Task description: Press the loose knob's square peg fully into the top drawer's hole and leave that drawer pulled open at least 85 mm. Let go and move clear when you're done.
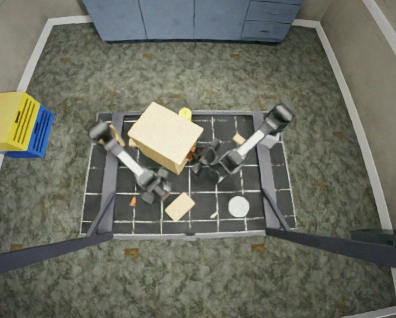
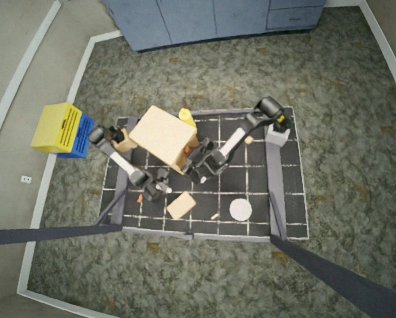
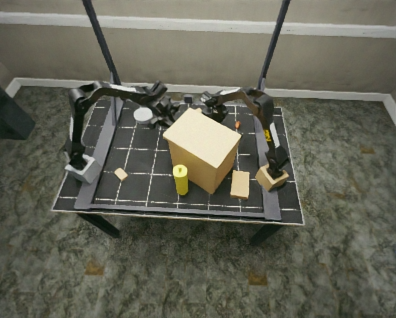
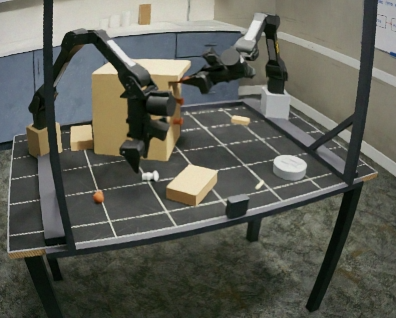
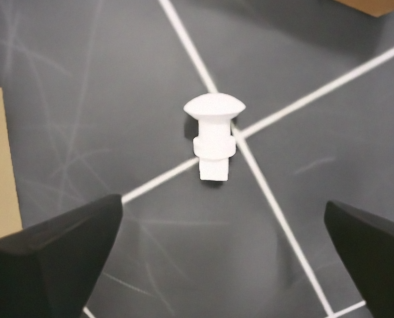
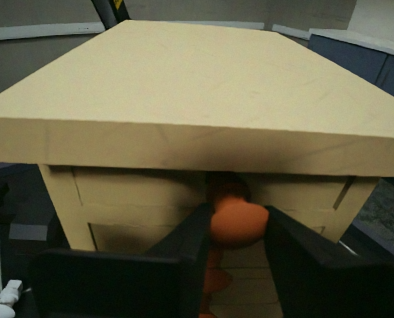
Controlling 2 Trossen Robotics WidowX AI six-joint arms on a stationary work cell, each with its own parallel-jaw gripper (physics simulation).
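Frame: origin at the left arm's base, x ahead, y left, z up, level; metres.
Where they show: left gripper, fingertip midpoint: [image 4: 141, 165] [image 5: 224, 207] [image 6: 4, 265]; right gripper, fingertip midpoint: [image 1: 191, 148] [image 2: 186, 149] [image 4: 183, 80] [image 6: 235, 213]; left arm's base, link origin: [image 1: 107, 135] [image 2: 120, 138] [image 3: 274, 171] [image 4: 42, 125]; right arm's base, link origin: [image 2: 280, 127] [image 3: 80, 163] [image 4: 275, 91].
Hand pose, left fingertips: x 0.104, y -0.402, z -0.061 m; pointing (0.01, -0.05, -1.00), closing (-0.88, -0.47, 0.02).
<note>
Things, the pixels of their top centre, and the offset from my left fingertips.
- beige drawer cabinet, top centre: [image 6: 212, 46] [image 4: 142, 66] [image 3: 201, 135] [image 1: 165, 131] [image 2: 160, 132] 0.171 m ahead, 0.161 m left, 0.236 m up
- orange knob, top centre: [image 6: 235, 178] 0.233 m ahead, 0.043 m left, 0.206 m up
- white knob with a square peg, top centre: [image 5: 216, 143] [image 4: 150, 170] 0.015 m ahead, 0.021 m right, 0.015 m down
- beige block, top centre: [image 4: 192, 178] [image 1: 179, 206] [image 2: 180, 205] 0.048 m ahead, 0.145 m right, 0.010 m down
- grey disc, top centre: [image 4: 290, 162] [image 2: 240, 209] [image 1: 239, 206] [image 3: 142, 113] 0.321 m ahead, 0.317 m right, 0.011 m down
- yellow cylinder, top centre: [image 3: 179, 166] [image 1: 184, 109] [image 2: 182, 110] 0.317 m ahead, 0.236 m left, 0.198 m up
- small orange piece, top centre: [image 4: 98, 190] 0.161 m back, 0.015 m left, 0.015 m down
- small block, top centre: [image 4: 240, 118] [image 3: 120, 173] 0.568 m ahead, 0.012 m left, 0.029 m down
- short stick, top centre: [image 4: 260, 183] 0.183 m ahead, 0.282 m right, 0.037 m down
The beige drawer cabinet [image 1: 167, 132] [image 3: 202, 137] [image 4: 107, 115] [image 6: 200, 75] stands on the table; its top drawer front looks flush under the overhanging top. My right gripper [image 6: 235, 213] [image 4: 190, 80] is shut on an orange knob [image 6: 245, 229] at the top drawer's front. Its collar is close to the front; its peg is hidden, so how deep it sits cannot be told. Lower orange knobs [image 4: 179, 101] [image 6: 217, 280] show below. A white knob with a square peg [image 5: 214, 137] [image 4: 150, 176] lies on its side on the table. My left gripper [image 5: 224, 207] [image 4: 132, 165] is open and empty above and beside it.
A beige block [image 4: 192, 185] [image 1: 180, 206] lies in front of the cabinet, a grey disc [image 4: 290, 167] to its right. A yellow cylinder [image 3: 181, 180] stands behind the cabinet. A small orange piece [image 4: 98, 197], a small block [image 4: 240, 120] and a short stick [image 4: 259, 184] lie on the table.
</note>
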